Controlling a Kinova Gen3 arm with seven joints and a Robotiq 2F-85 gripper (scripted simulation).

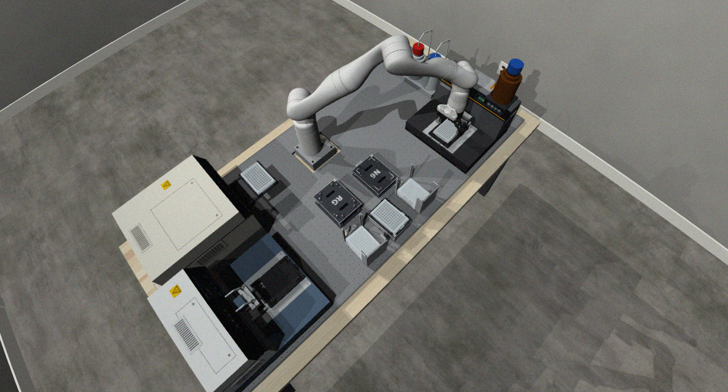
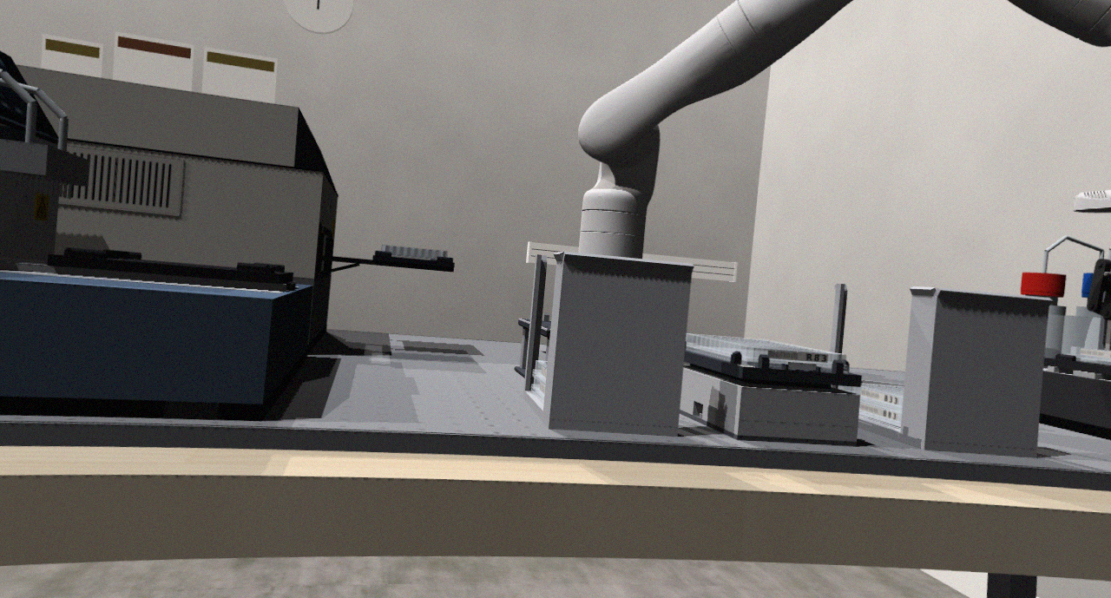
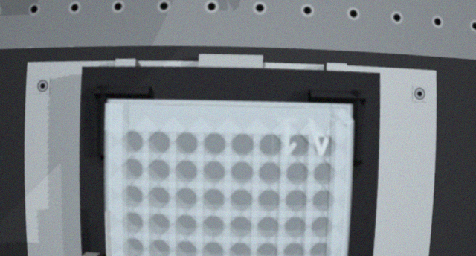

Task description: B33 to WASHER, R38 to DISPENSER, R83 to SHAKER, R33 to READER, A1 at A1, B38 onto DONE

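My gripper is now 1 cm above the plate R38. The rest, counted from my hand: plate B33: 33 cm to the right, 8 cm ahead, 6 cm below; nest N6: 37 cm to the right, 10 cm behind, 6 cm below; brown bottle: 20 cm above, 17 cm to the left, 11 cm ahead.
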